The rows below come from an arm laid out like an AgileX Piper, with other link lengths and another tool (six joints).
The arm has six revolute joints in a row. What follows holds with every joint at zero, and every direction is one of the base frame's.
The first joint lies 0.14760 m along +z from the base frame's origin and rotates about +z.
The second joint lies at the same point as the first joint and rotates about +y.
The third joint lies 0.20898 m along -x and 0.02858 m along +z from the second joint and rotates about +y.
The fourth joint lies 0.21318 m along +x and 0.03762 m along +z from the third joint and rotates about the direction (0.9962, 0, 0.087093).
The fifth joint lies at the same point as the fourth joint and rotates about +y.
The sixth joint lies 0.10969 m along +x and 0.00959 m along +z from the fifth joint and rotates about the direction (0.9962, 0, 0.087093).
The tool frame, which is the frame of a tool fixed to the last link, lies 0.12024 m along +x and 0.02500 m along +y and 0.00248 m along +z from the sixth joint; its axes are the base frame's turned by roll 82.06, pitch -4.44 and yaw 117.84 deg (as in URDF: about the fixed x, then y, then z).
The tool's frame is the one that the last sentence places.
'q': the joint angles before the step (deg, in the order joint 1, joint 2, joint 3, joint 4, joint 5, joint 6). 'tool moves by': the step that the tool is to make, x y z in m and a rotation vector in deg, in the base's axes. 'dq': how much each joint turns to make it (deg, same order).
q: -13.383 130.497 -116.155 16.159 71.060 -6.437
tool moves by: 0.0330 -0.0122 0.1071 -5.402 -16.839 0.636
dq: -0.004 -8.300 -10.029 -1.212 0.840 -0.447
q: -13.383 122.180 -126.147 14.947 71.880 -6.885
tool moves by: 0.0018 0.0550 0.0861 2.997 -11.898 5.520
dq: 4.744 -6.938 -4.720 5.008 0.354 0.736
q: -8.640 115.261 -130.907 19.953 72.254 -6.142
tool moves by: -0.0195 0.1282 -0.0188 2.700 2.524 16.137
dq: 15.517 3.306 -0.069 2.708 -0.732 0.008
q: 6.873 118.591 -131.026 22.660 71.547 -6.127
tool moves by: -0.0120 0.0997 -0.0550 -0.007 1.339 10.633
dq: 12.891 8.838 -0.027 0.116 -7.801 -0.871
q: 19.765 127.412 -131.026 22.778 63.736 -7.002
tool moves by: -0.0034 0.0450 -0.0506 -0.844 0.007 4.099
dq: 5.652 7.202 0.486 -0.053 -7.359 -1.703
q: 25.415 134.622 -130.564 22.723 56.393 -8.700
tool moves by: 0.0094 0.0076 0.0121 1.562 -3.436 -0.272
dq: 0.541 0.376 -1.706 0.033 -2.567 -0.240
